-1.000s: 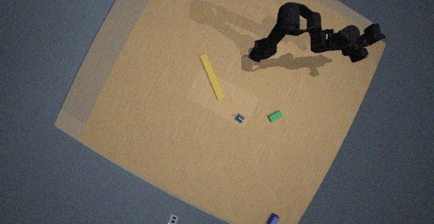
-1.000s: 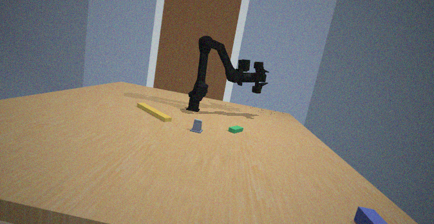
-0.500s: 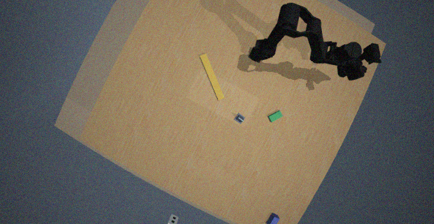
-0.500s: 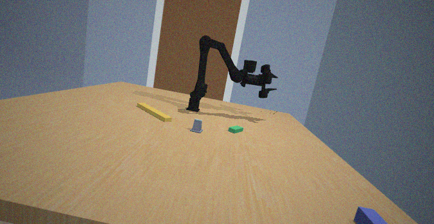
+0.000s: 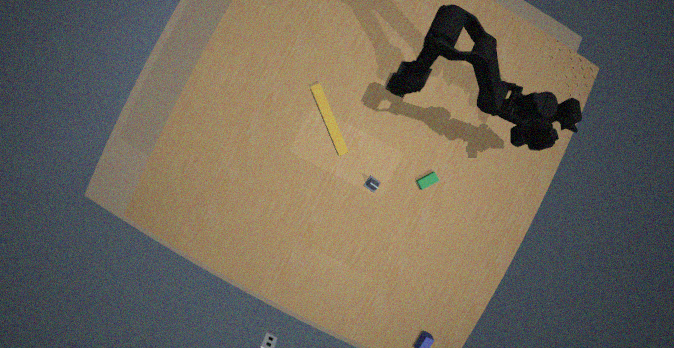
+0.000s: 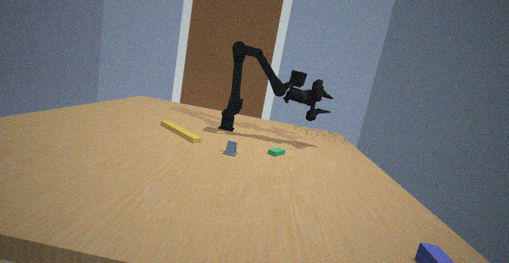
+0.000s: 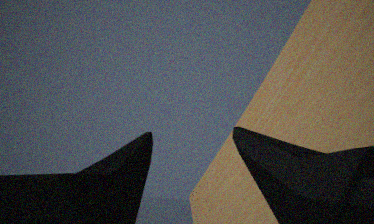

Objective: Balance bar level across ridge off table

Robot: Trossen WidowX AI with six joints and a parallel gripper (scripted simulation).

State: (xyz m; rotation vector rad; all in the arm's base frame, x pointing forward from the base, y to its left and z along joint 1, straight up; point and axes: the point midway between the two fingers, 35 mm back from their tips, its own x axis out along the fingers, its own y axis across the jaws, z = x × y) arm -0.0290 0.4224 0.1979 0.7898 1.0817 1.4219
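My gripper tip is now 38 cm to the left of the grey ridge block, 37 cm short of it and 15 cm above it. Round my gripper tip: yellow bar: 60 cm to the right, 25 cm ahead, 19 cm below; then blue block: 77 cm ahead, 18 cm below, 4 cm to the left; then green block: 27 cm ahead, 22 cm to the right, 19 cm below.
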